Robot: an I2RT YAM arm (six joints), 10 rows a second.
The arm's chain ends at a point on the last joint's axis. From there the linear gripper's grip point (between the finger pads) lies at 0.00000 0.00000 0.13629 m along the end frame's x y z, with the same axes.
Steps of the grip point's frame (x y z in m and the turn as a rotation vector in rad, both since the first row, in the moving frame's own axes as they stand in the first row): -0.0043, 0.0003, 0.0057, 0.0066, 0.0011, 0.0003; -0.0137, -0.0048, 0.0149, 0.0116, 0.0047, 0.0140; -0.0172, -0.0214, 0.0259, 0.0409, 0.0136, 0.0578; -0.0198, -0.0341, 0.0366, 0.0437, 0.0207, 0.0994; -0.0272, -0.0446, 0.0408, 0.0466, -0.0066, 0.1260; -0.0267, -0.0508, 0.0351, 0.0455, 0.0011, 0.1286; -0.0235, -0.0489, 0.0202, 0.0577, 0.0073, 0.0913; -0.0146, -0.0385, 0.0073, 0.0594, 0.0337, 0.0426; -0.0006, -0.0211, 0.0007, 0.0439, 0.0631, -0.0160; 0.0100, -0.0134, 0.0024, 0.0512, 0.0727, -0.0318; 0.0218, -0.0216, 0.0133, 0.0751, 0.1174, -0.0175; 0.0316, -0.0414, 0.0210, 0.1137, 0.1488, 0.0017
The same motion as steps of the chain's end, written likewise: -0.0045, 0.0012, 0.0057, 0.0066, 0.0011, 0.0003; -0.0144, -0.0032, 0.0149, 0.0116, 0.0047, 0.0140; -0.0192, -0.0159, 0.0260, 0.0409, 0.0136, 0.0578; -0.0229, -0.0283, 0.0368, 0.0437, 0.0207, 0.0994; -0.0267, -0.0382, 0.0410, 0.0466, -0.0066, 0.1260; -0.0272, -0.0446, 0.0352, 0.0455, 0.0011, 0.1286; -0.0249, -0.0411, 0.0204, 0.0577, 0.0073, 0.0913; -0.0194, -0.0305, 0.0076, 0.0594, 0.0337, 0.0426; -0.0091, -0.0151, 0.0011, 0.0439, 0.0631, -0.0160; 0.0002, -0.0063, 0.0029, 0.0512, 0.0727, -0.0318; 0.0059, -0.0113, 0.0146, 0.0751, 0.1174, -0.0175; 0.0114, -0.0260, 0.0234, 0.1137, 0.1488, 0.0017
